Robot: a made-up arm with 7 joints. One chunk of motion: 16 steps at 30 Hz.
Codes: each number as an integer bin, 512 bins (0 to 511) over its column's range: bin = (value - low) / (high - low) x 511, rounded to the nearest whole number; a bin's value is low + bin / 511 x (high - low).
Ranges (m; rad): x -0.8..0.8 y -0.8..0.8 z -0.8..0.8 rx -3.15..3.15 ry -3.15..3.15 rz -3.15..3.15
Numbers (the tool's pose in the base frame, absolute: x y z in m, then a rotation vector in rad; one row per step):
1: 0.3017 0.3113 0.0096 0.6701 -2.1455 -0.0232
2: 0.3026 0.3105 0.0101 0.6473 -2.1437 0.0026
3: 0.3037 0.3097 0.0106 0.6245 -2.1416 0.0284
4: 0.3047 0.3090 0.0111 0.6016 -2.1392 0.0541
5: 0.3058 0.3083 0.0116 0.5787 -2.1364 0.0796
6: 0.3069 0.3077 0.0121 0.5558 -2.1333 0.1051
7: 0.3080 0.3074 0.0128 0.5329 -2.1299 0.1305
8: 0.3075 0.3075 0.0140 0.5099 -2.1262 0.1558
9: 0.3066 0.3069 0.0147 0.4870 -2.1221 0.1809
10: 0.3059 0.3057 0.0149 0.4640 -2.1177 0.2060
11: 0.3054 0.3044 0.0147 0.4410 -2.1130 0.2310
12: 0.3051 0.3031 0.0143 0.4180 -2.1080 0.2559
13: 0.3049 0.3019 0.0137 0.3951 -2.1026 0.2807
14: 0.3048 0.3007 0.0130 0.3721 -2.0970 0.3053
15: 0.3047 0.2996 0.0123 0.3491 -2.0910 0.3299
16: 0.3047 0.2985 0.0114 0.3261 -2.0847 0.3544
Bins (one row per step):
1: 352 355 259 310 81 254
2: 352 355 259 308 82 256
3: 352 354 259 306 82 258
4: 353 354 259 304 82 260
5: 353 354 259 302 82 262
6: 354 354 259 301 82 264
7: 354 354 260 299 83 266
8: 354 354 260 297 83 268
9: 353 354 260 295 83 270
10: 353 353 260 293 84 272
11: 353 353 260 291 84 274
12: 353 352 260 289 85 276
13: 353 352 260 288 85 278
14: 353 352 260 286 85 280
15: 353 351 259 284 86 282
16: 353 351 259 282 86 284

